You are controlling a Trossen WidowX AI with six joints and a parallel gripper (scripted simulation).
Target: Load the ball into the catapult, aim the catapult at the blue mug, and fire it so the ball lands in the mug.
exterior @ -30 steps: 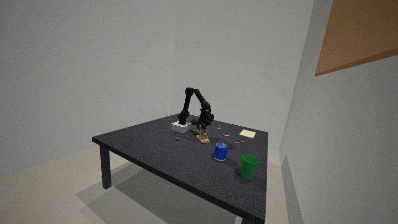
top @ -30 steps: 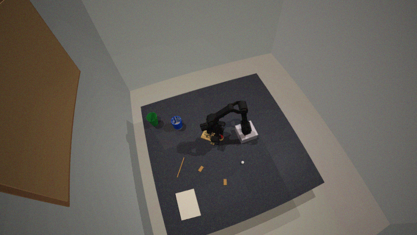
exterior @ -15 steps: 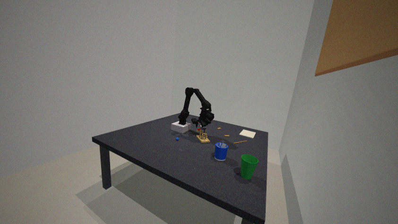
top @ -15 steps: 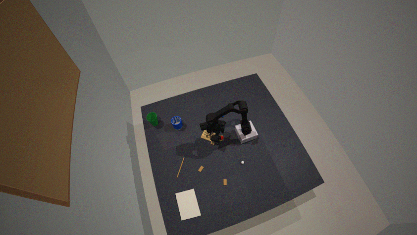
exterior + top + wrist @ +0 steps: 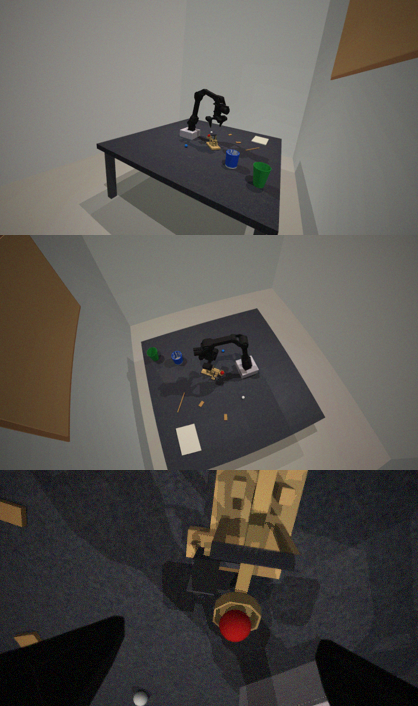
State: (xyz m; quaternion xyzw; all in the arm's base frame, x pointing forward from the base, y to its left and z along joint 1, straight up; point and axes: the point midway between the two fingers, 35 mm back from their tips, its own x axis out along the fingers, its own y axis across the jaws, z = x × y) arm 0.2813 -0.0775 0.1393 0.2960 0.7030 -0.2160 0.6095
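My gripper tip is now 110 mm above the red ball, 70 mm past it and 40 mm to the right of it. Also, from my gripper tip: wooden catapult 120 mm below, 10 mm to the left, 10 mm behind; white ball 290 mm to the left, 160 mm below, 140 mm behind; blue ball 180 mm to the right, 170 mm behind, 160 mm below.
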